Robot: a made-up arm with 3 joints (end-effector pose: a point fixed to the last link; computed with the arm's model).
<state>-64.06 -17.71 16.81</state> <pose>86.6 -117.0 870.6 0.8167 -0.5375 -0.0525 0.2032</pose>
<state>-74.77 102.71 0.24</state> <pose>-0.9 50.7 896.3 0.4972 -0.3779 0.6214 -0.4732</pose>
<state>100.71 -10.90 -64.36</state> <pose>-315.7 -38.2 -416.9 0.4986 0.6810 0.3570 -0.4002</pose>
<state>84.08 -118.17 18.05</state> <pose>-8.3 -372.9 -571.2 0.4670 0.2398 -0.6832 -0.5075</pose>
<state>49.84 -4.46 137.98</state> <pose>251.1 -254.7 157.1 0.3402 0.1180 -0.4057 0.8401</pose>
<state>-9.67 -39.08 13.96</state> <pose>67.0 -680.0 478.1 0.9287 -0.1193 -0.3212 0.1421</pose>
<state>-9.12 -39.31 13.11</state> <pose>62.9 -684.9 468.7 0.9296 -0.1127 -0.3246 0.1337</pose>
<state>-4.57 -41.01 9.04</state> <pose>43.7 -715.1 398.8 0.9319 -0.0648 -0.3460 0.0877</pose>
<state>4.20 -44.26 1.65</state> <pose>11.0 -749.0 256.5 0.9258 0.0285 -0.3769 -0.0005</pose>
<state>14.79 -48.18 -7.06</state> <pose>-22.6 -746.1 79.5 0.9004 0.1422 -0.3968 -0.1082</pose>
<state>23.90 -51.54 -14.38</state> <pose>-45.8 -706.0 -66.8 0.8628 0.2382 -0.3987 -0.1996</pose>
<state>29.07 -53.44 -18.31</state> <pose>-55.9 -669.5 -143.4 0.8357 0.2906 -0.3940 -0.2490</pose>
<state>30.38 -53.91 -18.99</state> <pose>-57.1 -660.1 -161.0 0.8288 0.3025 -0.3929 -0.2590</pose>
